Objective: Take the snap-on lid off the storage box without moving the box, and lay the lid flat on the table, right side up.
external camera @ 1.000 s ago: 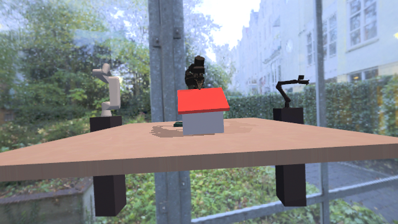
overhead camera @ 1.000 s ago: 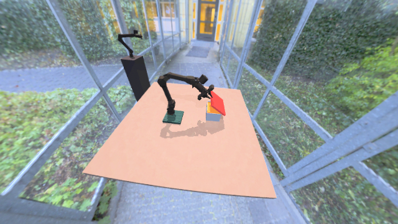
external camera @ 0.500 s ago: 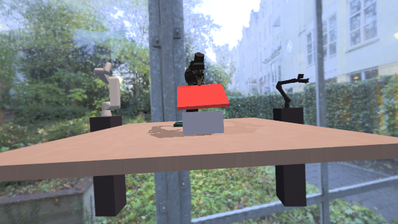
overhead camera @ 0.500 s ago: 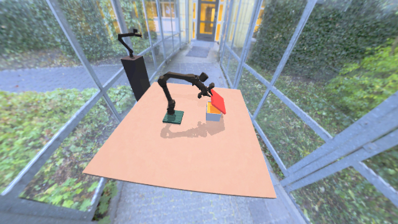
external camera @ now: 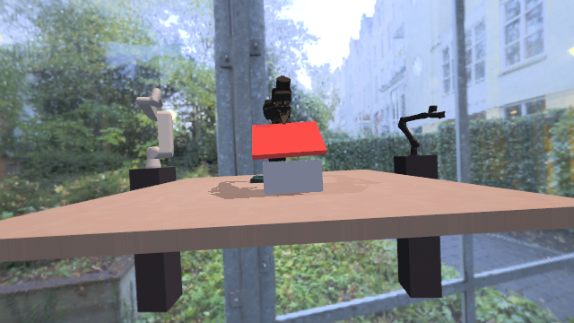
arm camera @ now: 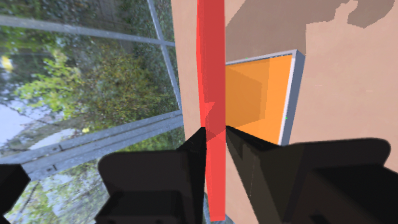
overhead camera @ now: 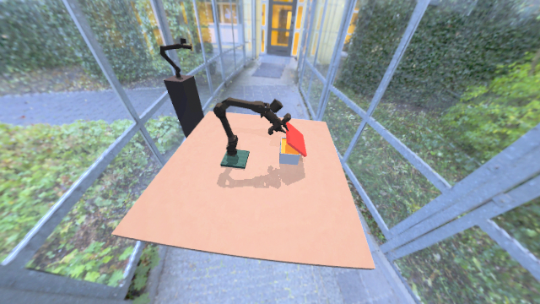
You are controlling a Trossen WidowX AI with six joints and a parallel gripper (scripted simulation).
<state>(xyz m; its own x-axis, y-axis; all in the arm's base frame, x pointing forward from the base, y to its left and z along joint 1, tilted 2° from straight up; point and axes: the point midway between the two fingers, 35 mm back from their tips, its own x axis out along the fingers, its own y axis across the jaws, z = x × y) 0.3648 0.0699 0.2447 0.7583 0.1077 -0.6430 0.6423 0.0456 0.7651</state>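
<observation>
The red lid lies 70 mm ahead of my gripper tip, 10 mm to the left of it and 50 mm below it. From my gripper tip the other things lie so: grey storage box (30 mm ahead, 20 mm to the left, 180 mm below).
</observation>
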